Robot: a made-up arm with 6 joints. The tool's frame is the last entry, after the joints. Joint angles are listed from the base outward.
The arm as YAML. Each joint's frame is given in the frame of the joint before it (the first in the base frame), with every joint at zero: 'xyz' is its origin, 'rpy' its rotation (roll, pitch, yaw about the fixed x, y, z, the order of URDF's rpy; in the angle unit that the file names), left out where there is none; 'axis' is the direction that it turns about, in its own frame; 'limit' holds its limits. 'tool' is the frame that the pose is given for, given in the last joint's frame.
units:
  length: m
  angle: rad
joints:
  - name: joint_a
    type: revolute
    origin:
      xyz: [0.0, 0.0, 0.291]
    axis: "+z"
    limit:
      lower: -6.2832
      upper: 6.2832
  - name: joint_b
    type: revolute
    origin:
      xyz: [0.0, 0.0, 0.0]
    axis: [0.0, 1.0, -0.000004]
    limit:
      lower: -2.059
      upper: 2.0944
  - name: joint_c
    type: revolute
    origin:
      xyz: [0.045, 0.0, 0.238]
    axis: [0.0, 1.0, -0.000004]
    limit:
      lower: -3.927
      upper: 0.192
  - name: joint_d
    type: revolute
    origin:
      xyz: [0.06, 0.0, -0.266]
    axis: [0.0, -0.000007, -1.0]
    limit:
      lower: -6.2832
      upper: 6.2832
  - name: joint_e
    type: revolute
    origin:
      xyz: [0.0, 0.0, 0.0]
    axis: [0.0, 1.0, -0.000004]
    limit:
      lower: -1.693
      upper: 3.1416
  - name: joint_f
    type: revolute
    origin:
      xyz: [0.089, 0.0, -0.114]
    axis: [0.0, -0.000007, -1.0]
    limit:
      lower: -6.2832
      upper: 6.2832
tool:
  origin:
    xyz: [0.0, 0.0, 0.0]
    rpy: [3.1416, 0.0, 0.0]
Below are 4 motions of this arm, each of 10 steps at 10 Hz.
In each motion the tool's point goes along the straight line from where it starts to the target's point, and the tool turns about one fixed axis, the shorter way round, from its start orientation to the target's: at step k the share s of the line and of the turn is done. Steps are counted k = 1, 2, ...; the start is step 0. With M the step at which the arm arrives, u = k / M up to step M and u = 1 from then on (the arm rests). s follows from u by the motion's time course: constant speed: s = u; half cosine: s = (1 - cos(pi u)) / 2; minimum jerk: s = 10 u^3 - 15 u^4 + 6 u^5.
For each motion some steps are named. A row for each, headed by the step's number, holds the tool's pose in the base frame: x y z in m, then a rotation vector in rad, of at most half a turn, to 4 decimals.
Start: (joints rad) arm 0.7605 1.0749 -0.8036 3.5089 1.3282 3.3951
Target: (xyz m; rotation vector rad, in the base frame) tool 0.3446 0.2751 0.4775 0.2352 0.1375 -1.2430
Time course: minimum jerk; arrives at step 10
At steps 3, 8, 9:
3: 0.2366 0.1795 0.0447 -2.0234 -0.1823 -1.5489
8: 0.3371 0.2685 0.4475 0.0885 0.1197 -1.2989
9: 0.3435 0.2741 0.4731 0.2136 0.1349 -1.2515

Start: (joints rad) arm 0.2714 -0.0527 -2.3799 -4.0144 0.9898 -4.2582
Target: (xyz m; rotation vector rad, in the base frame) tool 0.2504 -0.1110 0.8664 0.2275 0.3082 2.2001
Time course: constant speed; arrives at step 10
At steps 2, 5, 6, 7, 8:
2: 0.2171 0.0538 0.8896 -0.5218 0.3664 1.7521
5: 0.2296 -0.0080 0.8809 -0.2549 0.3499 1.9385
6: 0.2337 -0.0286 0.8780 -0.1621 0.3430 1.9960
7: 0.2379 -0.0492 0.8751 -0.0675 0.3354 2.0510
8: 0.2421 -0.0698 0.8722 0.0290 0.3271 2.1034

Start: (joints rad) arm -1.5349 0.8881 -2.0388 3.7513 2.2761 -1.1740
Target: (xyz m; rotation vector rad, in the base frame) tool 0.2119 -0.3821 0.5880 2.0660 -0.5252 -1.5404
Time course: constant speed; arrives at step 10
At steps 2, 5, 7, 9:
2: -0.0088 -0.4970 0.4882 1.0416 -0.5627 -2.7076
5: 0.0740 -0.4539 0.5256 1.5011 -0.5669 -2.3204
7: 0.1292 -0.4252 0.5506 1.7578 -0.5571 -2.0251
9: 0.1843 -0.3965 0.5755 1.9736 -0.5380 -1.7067

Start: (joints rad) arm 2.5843 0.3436 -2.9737 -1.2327 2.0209 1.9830
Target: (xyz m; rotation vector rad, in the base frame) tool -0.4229 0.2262 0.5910 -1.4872 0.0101 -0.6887
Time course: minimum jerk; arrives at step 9
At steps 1, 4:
1: -0.1501 0.2485 0.7629 -2.1114 0.3592 -0.3942
4: -0.2564 0.2398 0.6959 -1.8750 0.2176 -0.5217

